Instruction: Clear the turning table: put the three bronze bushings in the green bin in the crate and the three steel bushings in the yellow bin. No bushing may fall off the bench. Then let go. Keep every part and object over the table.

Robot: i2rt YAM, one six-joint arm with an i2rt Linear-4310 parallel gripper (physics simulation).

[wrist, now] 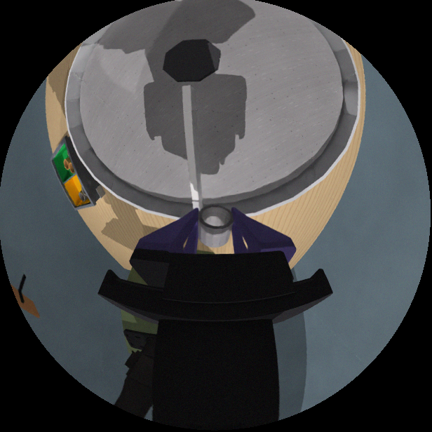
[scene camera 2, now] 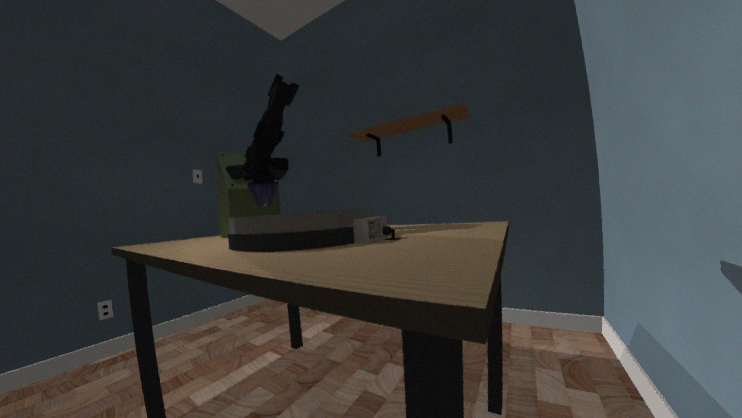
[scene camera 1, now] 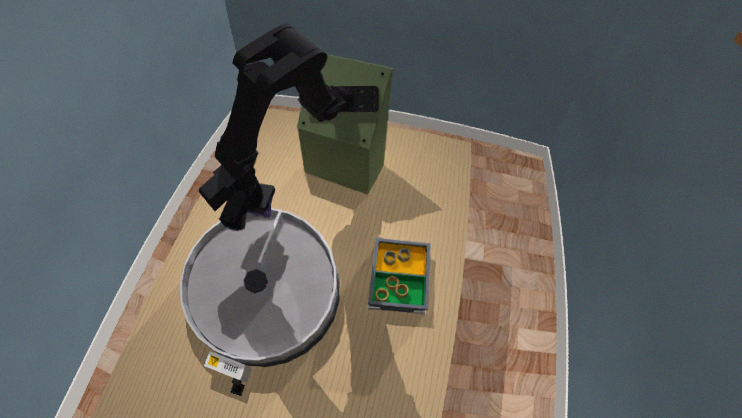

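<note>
My gripper is shut on a steel bushing and holds it upright above the near-arm edge of the turning table. In scene camera 1 the arm hides the fingertips and the held bushing. The crate stands right of the turning table in scene camera 1. Its green bin holds three bronze bushings, one of them a ring near the corner. Its yellow bin holds two steel bushings.
A thin pale bar reaches from the dark hub to the turning table's raised rim. The green arm pedestal stands behind. A white control box sits at the turning table's front.
</note>
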